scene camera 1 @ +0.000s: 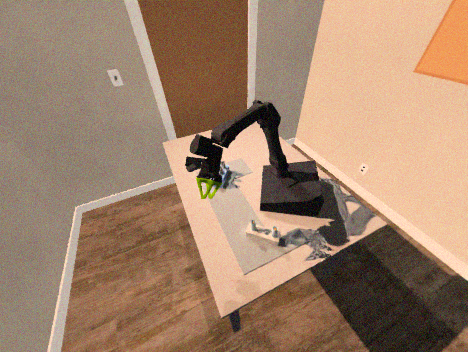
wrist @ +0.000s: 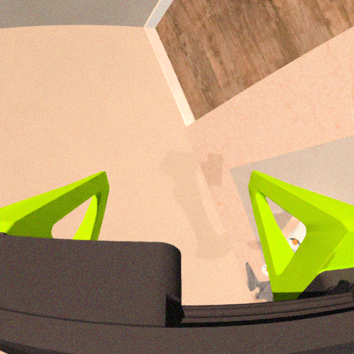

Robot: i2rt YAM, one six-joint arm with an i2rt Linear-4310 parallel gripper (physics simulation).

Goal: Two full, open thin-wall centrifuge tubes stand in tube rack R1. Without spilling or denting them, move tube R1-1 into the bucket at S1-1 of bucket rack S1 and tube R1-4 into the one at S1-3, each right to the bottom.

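Frame: origin at the arm's base, x ahead, y up, z right, level; metres.
Seen in the pictures: gripper, fingertip midpoint: [scene camera 1: 206, 198]; arm's base at its link origin: [scene camera 1: 282, 175].
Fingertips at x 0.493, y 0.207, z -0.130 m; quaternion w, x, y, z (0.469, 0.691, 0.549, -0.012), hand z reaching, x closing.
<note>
Pixels of each thing's top centre, then the offset from my fingertips to it. Level surfaces: height alone.
- Tube rack R1 at its top centre: [scene camera 1: 263, 231] dx -0.213, dy -0.260, dz -0.103 m
- Bucket rack S1 at its top centre: [scene camera 1: 221, 173] dx -0.198, dy -0.249, dz +0.369 m
- grey mat at its surface level: dy -0.295 m
- pale table at its surface level: dy -0.298 m
Tube rack R1 [scene camera 1: 264, 236] is a low white block on the grey mat in the scene view. Two small grey-blue tubes stand in it, one tube [scene camera 1: 253, 225] near its left end and one tube [scene camera 1: 275, 231] near its right end. Their numbers are too small to read. Bucket rack S1 [scene camera 1: 225, 176] shows as a bluish shape behind the gripper, partly hidden; its buckets cannot be told apart. My gripper [scene camera 1: 206, 196] [wrist: 178, 178] has green fingers, wide open and empty. It hangs near the table's left edge, in front of S1 and apart from R1.
The grey mat [scene camera 1: 235, 221] lies on the pale table [scene camera 1: 202, 227]. The black arm base [scene camera 1: 287, 192] stands to the right. Dark shadows fall beside R1 and the base. In the wrist view, a small white piece with an orange spot [wrist: 295, 242] shows through the right finger's opening.
</note>
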